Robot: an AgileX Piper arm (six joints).
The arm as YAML. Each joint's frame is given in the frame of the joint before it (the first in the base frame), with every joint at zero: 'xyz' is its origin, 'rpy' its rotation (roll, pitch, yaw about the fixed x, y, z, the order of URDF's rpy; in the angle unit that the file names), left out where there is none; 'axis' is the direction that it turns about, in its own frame. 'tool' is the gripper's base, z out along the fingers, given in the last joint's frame.
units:
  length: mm
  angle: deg
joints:
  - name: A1
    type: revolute
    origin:
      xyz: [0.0, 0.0, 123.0]
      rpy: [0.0, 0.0, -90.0]
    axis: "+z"
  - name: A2
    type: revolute
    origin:
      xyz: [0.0, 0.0, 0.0]
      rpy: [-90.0, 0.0, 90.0]
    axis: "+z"
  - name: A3
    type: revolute
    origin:
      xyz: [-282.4, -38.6, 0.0]
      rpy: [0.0, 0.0, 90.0]
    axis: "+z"
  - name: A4
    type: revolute
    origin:
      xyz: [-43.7, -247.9, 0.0]
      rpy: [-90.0, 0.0, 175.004]
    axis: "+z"
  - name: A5
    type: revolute
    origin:
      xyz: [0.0, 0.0, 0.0]
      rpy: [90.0, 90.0, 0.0]
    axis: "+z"
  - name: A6
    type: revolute
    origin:
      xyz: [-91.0, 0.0, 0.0]
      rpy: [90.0, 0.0, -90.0]
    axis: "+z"
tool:
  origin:
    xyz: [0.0, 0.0, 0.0]
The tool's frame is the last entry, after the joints.
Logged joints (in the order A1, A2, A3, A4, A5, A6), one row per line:
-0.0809 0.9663 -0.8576 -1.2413 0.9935 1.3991
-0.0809 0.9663 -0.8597 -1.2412 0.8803 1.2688
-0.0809 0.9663 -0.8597 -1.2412 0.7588 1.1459
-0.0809 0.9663 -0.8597 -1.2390 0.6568 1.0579
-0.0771 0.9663 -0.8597 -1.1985 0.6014 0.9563
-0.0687 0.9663 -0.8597 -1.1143 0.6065 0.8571
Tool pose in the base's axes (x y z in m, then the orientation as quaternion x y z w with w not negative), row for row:
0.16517 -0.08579 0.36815 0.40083 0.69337 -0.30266 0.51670
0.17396 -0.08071 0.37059 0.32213 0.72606 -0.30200 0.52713
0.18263 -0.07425 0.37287 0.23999 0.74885 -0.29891 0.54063
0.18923 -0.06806 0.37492 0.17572 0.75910 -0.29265 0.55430
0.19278 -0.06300 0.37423 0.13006 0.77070 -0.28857 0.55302
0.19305 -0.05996 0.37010 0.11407 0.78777 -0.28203 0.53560
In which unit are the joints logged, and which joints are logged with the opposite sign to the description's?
The joints are logged in radians. Opposite sign: none.
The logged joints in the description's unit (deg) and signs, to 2 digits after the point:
-4.64 55.36 -49.14 -71.12 56.92 80.16
-4.64 55.36 -49.26 -71.12 50.44 72.70
-4.64 55.36 -49.26 -71.12 43.48 65.66
-4.64 55.36 -49.26 -70.99 37.63 60.61
-4.42 55.36 -49.26 -68.67 34.46 54.79
-3.94 55.36 -49.26 -63.84 34.75 49.11

